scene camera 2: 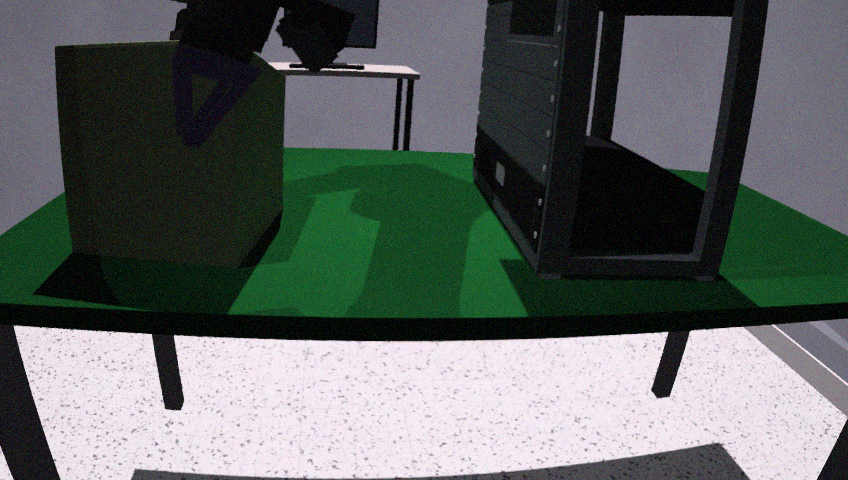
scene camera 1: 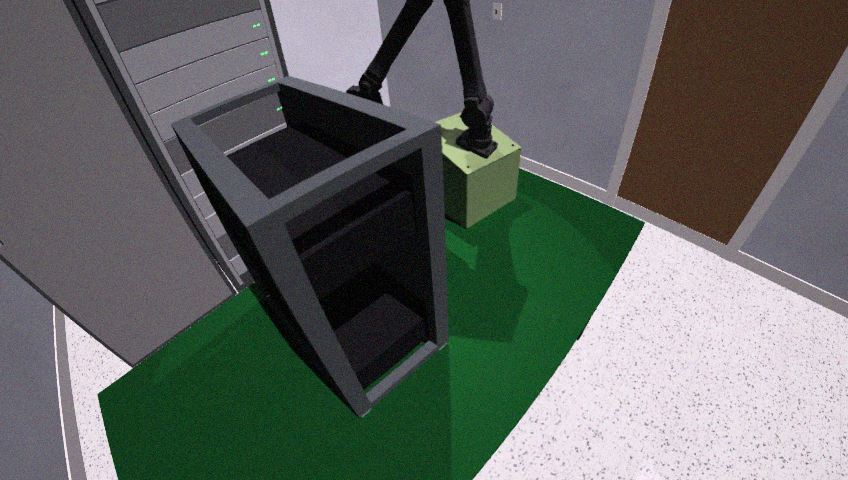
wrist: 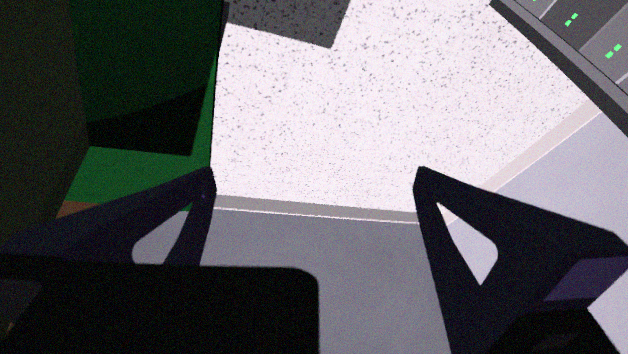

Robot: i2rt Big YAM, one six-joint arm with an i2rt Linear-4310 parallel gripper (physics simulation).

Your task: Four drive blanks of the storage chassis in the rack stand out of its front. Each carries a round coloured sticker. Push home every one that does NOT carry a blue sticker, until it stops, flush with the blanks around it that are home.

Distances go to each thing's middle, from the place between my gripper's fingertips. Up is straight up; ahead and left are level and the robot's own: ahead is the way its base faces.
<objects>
I see the rack [scene camera 1: 339, 217] 58 cm ahead of my hand, 33 cm to the left of it and 9 cm above it.
</objects>
